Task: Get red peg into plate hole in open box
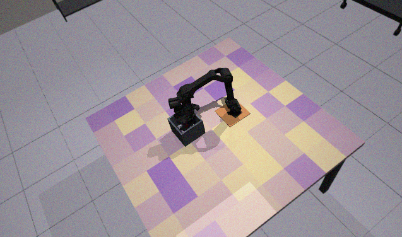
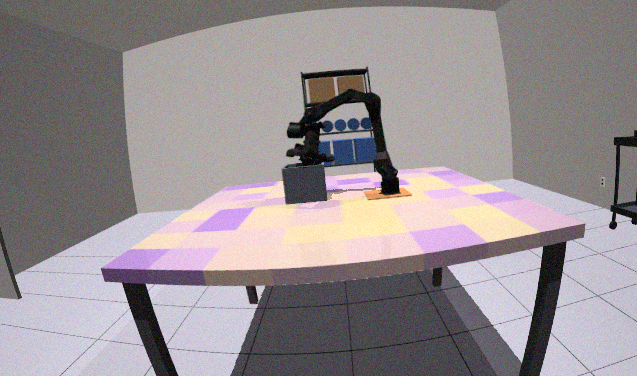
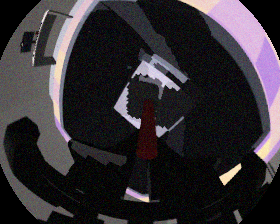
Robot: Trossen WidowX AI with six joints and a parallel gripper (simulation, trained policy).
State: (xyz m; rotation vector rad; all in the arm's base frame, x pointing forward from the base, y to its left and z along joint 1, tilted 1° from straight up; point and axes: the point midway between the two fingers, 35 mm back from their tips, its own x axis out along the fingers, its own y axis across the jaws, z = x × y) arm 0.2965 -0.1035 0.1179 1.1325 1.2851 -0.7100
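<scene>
The red peg lies 2 cm to the right of my gripper tip, 1 cm ahead of it and 1 cm above it. From my gripper tip the other things lie so: pale plate: 4 cm below, 2 cm to the right, 1 cm ahead.
</scene>
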